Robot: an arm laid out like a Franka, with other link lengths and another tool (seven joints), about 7 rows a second.
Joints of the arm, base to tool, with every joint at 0 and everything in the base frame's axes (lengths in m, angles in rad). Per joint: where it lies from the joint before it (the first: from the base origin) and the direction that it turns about. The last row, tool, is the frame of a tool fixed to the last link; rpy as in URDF.
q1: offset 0.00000 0.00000 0.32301 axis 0 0 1
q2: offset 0.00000 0.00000 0.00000 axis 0 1 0
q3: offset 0.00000 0.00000 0.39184 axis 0 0 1
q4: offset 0.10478 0.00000 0.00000 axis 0 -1 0
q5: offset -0.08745 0.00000 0.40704 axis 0 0 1
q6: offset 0.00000 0.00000 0.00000 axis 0 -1 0
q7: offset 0.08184 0.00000 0.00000 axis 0 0 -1
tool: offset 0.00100 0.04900 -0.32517 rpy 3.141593 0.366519 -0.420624
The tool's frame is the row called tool.
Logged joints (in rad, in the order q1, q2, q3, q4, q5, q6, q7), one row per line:
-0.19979, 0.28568, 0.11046, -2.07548, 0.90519, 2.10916, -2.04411
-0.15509, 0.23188, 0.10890, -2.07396, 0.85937, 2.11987, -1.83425
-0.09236, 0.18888, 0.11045, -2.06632, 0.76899, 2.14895, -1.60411
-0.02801, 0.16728, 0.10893, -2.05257, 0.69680, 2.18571, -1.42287
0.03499, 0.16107, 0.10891, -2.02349, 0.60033, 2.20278, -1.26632
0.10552, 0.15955, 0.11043, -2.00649, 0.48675, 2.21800, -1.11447
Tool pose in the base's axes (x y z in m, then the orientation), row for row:
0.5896, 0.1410, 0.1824, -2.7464, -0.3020, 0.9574
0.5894, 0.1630, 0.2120, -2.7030, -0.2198, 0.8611
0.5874, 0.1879, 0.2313, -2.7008, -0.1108, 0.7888
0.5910, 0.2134, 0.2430, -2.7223, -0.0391, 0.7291
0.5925, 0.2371, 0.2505, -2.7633, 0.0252, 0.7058
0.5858, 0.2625, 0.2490, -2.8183, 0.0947, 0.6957
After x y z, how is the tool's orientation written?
As angles about the fixed x, y, z axes (roll, pitch, yaw), in radians.
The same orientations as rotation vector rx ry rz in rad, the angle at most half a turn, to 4 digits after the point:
-2.3174, -1.2937, -0.1136
-2.3842, -1.1668, -0.0192
-2.4720, -1.0651, 0.0939
-2.5483, -0.9846, 0.1573
-2.6177, -0.9570, 0.2174
-2.6924, -0.9528, 0.2860

